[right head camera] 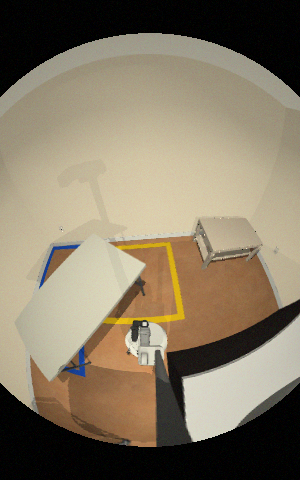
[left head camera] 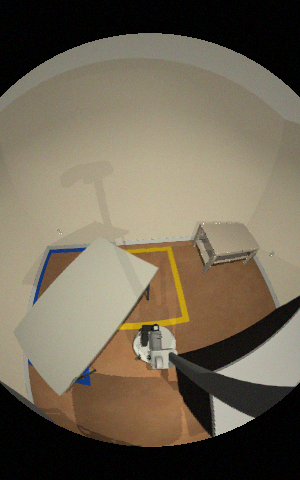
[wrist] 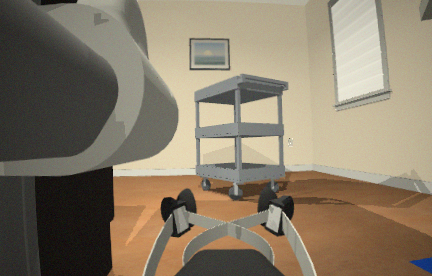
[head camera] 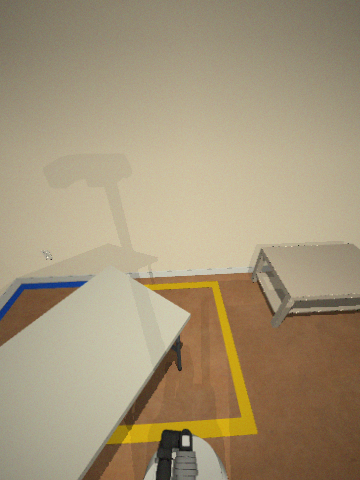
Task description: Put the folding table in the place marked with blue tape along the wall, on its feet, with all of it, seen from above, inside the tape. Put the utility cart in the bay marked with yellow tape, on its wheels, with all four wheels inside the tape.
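Frame: origin at the robot's base, x left, y down, z back, level; metres.
Seen in the pictures: gripper, fingertip midpoint: [right head camera: 132, 354] [left head camera: 143, 360] [wrist: 226, 203].
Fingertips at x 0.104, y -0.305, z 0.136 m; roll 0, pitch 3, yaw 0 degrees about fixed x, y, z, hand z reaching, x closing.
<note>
Pixels of each thing's top centre, then the offset from my fingertips to it. "*": a spot on its surface instead. Level surfaces: height alone.
- blue tape, surface spot: [head camera: 55, 285] * dy +0.331, dx +1.325, dz -1.435 m
- yellow tape, surface spot: [head camera: 230, 350] [left head camera: 178, 287] * dy +0.332, dx -0.458, dz -0.815 m
- low beige table, surface height: dy -0.117 m
The folding table [head camera: 85, 360] [left head camera: 85, 315] [right head camera: 80, 305] stands on its dark legs at the left, set at an angle. It covers parts of both the blue tape [head camera: 55, 285] [left head camera: 67, 250] [right head camera: 65, 247] and the yellow tape [head camera: 230, 350] [left head camera: 178, 285] [right head camera: 175, 280]. The grey utility cart [wrist: 239, 131] stands upright on its wheels on the floor in the wrist view, a distance beyond the fingers and outside any tape seen there. My gripper [wrist: 226, 203] is open, with a gap between its fingertips and nothing between them.
A low beige table [head camera: 315, 272] [left head camera: 227, 240] [right head camera: 227, 232] stands by the wall, right of the yellow tape. A large white-topped block with a black side [left head camera: 260, 370] [right head camera: 225, 400] is close at the right. A window [wrist: 359, 52] and a picture [wrist: 209, 54] are on the walls in the wrist view.
</note>
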